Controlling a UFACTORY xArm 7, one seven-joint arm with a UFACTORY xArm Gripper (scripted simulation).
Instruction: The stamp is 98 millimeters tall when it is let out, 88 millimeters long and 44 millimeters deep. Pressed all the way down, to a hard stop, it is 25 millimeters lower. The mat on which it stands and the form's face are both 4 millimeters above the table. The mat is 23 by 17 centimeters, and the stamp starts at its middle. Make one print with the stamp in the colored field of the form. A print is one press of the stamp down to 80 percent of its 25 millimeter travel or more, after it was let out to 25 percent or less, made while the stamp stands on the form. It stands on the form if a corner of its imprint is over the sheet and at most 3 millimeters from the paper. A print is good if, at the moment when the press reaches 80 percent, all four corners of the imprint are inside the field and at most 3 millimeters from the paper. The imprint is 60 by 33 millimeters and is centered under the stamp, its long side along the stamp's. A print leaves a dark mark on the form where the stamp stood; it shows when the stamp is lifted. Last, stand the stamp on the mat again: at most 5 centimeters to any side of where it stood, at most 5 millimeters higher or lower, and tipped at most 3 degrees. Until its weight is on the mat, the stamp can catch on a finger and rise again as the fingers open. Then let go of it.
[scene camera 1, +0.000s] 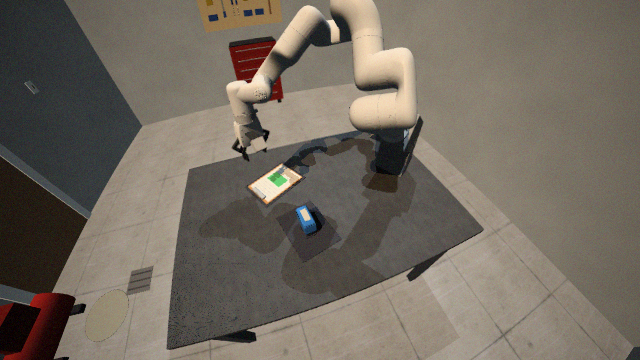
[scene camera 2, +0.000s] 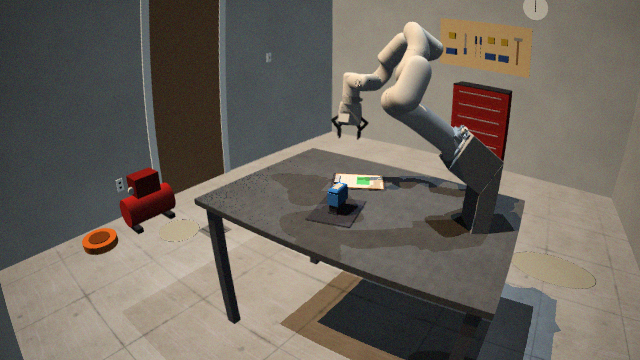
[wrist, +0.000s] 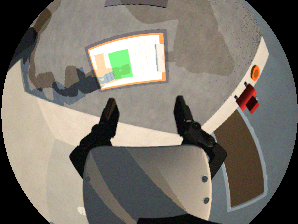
Observation:
I see my gripper (scene camera 1: 255, 155), a form (scene camera 1: 269, 187) and a mat (scene camera 1: 326, 236).
My gripper is seen too in the wrist view (wrist: 145, 104). The form is seen too in scene camera 2 (scene camera 2: 354, 181) and in the wrist view (wrist: 139, 58). The mat is seen too in scene camera 2 (scene camera 2: 346, 217).

